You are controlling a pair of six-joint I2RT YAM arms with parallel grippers.
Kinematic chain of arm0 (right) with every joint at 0, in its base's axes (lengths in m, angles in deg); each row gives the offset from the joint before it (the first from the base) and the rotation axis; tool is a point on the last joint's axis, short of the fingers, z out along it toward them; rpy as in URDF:
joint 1: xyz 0 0 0.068 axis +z
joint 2: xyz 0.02 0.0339 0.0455 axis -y
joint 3: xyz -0.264 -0.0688 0 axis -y
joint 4: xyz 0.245 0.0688 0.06 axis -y
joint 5: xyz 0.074 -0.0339 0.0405 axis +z
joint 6: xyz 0.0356 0 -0.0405 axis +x
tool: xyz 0 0 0 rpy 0 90 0
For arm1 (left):
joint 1: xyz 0 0 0.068 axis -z
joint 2: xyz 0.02 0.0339 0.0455 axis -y
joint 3: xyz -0.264 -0.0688 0 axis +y
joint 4: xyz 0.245 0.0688 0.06 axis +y
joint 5: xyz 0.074 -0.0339 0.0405 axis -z
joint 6: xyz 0.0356 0 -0.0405 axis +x
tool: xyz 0 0 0 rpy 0 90 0
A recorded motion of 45 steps. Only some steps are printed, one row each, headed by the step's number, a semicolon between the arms.
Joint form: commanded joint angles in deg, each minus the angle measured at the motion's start. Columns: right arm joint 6, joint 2, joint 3, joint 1, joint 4, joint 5; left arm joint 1, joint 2, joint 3, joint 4, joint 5, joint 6.
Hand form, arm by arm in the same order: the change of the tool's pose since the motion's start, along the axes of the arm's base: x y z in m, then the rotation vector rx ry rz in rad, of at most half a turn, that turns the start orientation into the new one. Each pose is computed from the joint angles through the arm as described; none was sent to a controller.
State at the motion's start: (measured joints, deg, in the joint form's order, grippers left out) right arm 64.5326 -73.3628 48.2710 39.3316 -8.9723 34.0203; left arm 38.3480 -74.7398 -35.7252 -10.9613 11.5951 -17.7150
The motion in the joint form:
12: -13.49 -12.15 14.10 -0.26 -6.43 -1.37; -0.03 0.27 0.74 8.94 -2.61 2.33
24: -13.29 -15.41 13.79 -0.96 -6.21 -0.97; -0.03 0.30 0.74 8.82 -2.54 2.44
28: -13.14 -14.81 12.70 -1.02 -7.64 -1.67; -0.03 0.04 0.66 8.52 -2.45 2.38
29: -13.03 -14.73 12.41 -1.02 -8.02 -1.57; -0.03 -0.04 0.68 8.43 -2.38 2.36
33: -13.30 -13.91 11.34 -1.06 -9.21 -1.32; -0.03 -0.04 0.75 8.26 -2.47 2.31
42: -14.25 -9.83 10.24 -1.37 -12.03 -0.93; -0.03 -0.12 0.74 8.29 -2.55 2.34
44: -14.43 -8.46 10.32 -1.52 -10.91 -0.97; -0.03 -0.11 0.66 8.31 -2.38 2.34
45: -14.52 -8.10 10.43 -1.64 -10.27 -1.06; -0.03 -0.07 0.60 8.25 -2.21 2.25
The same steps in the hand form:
12: 0.0417 0.0313 0.0119 -0.1012 -0.1489 0.0927; -0.0080 0.0085 -0.0174 0.1431 0.0869 0.0172
24: 0.0505 0.0334 -0.0073 -0.1317 -0.0957 0.0889; -0.0079 0.0084 -0.0171 0.1420 0.0840 0.0152
28: 0.0467 0.0295 -0.0122 -0.1581 -0.0706 0.0802; -0.0072 0.0078 -0.0173 0.1394 0.0836 0.0145
29: 0.0456 0.0287 -0.0139 -0.1628 -0.0601 0.0814; -0.0071 0.0077 -0.0176 0.1388 0.0843 0.0137
33: 0.0410 0.0249 -0.0169 -0.1757 -0.0421 0.0884; -0.0071 0.0077 -0.0177 0.1379 0.0830 0.0155
42: 0.0296 0.0141 -0.0053 -0.1725 -0.0553 0.0966; -0.0070 0.0077 -0.0181 0.1399 0.0836 0.0163
44: 0.0287 0.0123 0.0034 -0.1477 -0.0945 0.0912; -0.0069 0.0075 -0.0176 0.1378 0.0836 0.0139
45: 0.0292 0.0118 0.0067 -0.1379 -0.1120 0.0871; -0.0068 0.0073 -0.0170 0.1339 0.0834 0.0123

